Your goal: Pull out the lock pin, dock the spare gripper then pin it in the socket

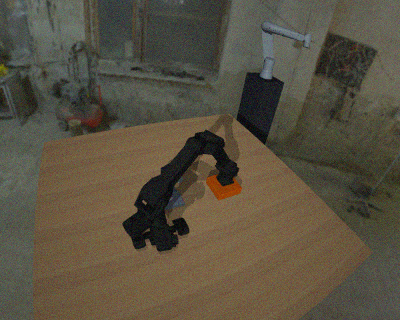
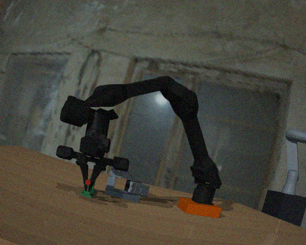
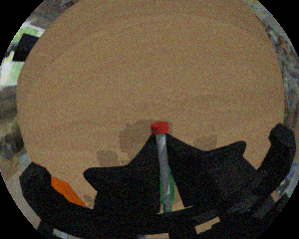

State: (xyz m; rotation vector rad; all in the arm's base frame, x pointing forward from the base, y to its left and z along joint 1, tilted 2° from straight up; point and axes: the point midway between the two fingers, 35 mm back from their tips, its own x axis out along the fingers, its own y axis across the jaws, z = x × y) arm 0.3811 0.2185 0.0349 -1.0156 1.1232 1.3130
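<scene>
Now: the green holder 100 mm to the right of my gripper tip. From my gripper tip the other things lie so: spare gripper: 170 mm behind, 350 mm to the right; then socket: 90 mm behind, 210 mm to the right, 30 mm above.
</scene>
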